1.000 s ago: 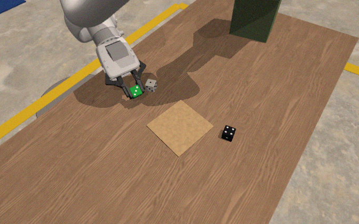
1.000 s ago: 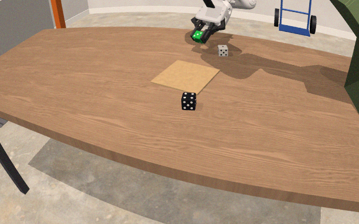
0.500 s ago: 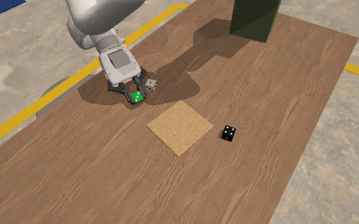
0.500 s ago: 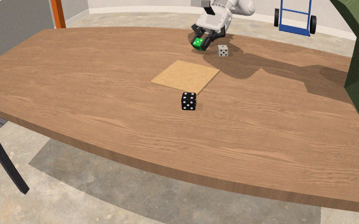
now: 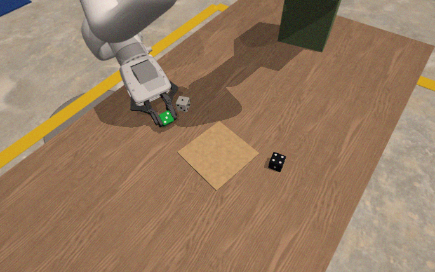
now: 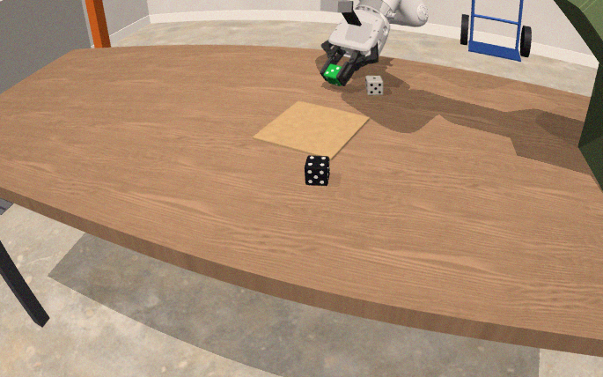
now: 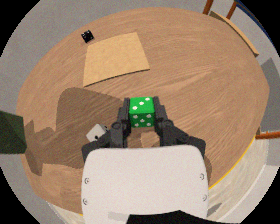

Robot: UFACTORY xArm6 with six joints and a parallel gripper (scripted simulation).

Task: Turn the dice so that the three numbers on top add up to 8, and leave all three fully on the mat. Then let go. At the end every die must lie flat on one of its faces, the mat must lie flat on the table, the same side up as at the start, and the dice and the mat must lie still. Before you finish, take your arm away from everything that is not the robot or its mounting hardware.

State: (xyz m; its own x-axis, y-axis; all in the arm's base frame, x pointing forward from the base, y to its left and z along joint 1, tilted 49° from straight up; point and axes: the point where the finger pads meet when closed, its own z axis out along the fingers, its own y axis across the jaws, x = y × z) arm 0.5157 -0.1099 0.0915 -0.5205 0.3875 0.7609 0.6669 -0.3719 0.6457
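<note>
Now: hand 1 cm above the green die. Round my hand: tan mat: 16 cm to the left, 3 cm below, 3 cm behind; then white die: 7 cm behind, 2 cm below, 1 cm to the right; then black die: 28 cm to the left, 10 cm behind, 2 cm below.
</note>
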